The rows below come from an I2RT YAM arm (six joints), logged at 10 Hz.
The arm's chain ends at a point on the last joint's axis. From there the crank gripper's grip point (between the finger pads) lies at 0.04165 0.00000 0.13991 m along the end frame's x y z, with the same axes.
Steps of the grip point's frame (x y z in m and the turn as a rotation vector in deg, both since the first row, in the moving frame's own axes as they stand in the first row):
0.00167 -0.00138 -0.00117 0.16 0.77 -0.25
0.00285 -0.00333 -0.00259 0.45 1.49 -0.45
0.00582 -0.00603 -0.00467 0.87 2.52 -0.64
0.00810 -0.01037 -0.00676 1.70 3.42 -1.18
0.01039 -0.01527 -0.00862 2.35 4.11 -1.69
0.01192 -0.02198 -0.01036 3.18 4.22 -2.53
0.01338 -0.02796 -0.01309 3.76 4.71 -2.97
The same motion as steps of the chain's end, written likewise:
-0.00021 -0.00080 -0.00060 0.16 0.77 -0.25
-0.00077 -0.00189 -0.00145 0.45 1.49 -0.45
-0.00028 -0.00342 -0.00268 0.87 2.52 -0.64
-0.00012 -0.00532 -0.00395 1.70 3.42 -1.18
0.00058 -0.00823 -0.00513 2.35 4.11 -1.69
0.00196 -0.01225 -0.00665 3.18 4.22 -2.53
0.00234 -0.01646 -0.00883 3.76 4.71 -2.97

